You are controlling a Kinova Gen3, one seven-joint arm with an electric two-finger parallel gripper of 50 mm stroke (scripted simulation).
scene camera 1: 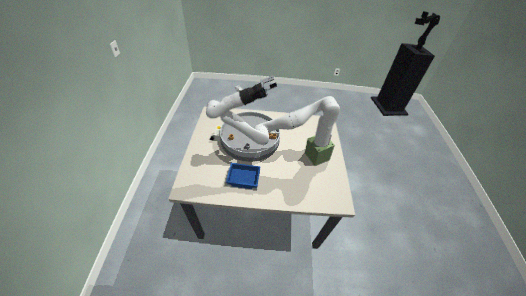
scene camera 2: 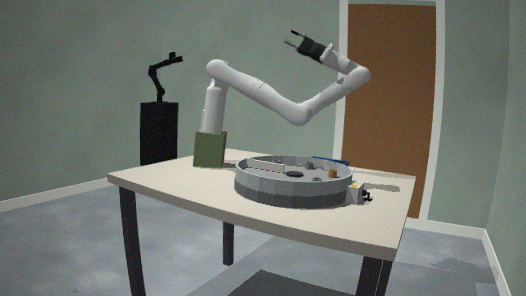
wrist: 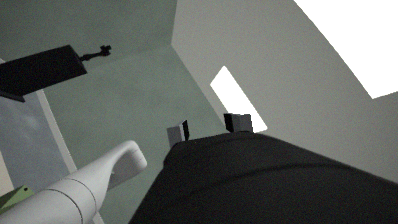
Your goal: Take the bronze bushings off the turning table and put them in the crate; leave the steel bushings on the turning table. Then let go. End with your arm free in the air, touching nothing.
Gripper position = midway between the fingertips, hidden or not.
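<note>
Round grey turning table [scene camera 1: 238, 143], [scene camera 2: 294, 172]. Blue crate [scene camera 1: 243, 175]. My gripper [wrist: 206, 124].
</note>
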